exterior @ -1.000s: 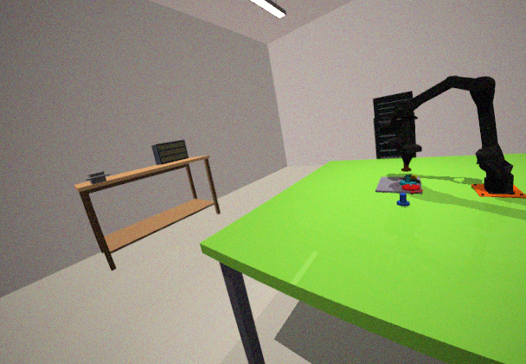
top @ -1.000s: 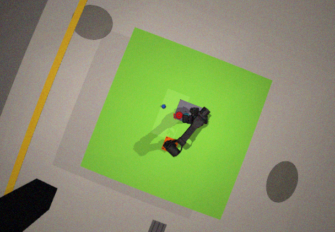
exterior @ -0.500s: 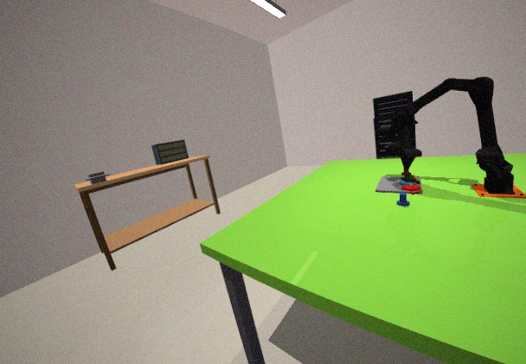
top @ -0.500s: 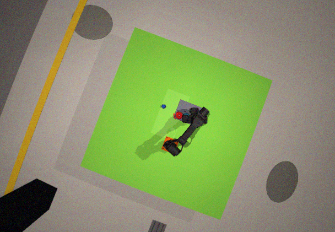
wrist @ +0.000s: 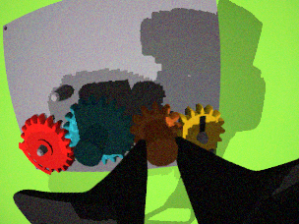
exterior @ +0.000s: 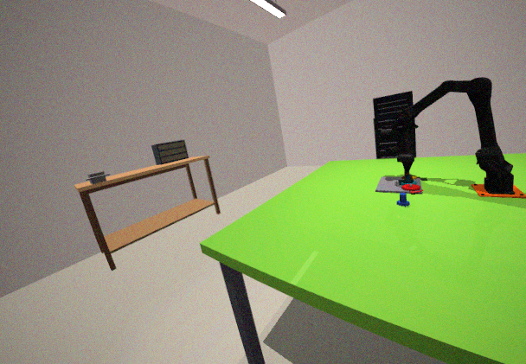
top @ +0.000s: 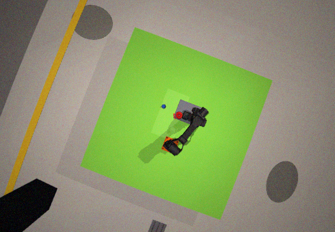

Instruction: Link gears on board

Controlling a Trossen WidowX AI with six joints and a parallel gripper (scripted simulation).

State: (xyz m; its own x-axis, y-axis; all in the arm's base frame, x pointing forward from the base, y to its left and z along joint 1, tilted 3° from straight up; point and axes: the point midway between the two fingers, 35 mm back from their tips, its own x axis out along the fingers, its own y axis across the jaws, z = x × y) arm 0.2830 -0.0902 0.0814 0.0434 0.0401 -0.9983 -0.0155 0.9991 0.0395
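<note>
Now: gripper tip 1 cm above the orange gear. Also, from my gripper tip: teal gear 5 cm to the left, 2 cm below, 1 cm behind; red gear 11 cm to the left, 3 cm below, 2 cm behind; yellow gear 4 cm to the right, 3 cm below, 1 cm behind.
</note>
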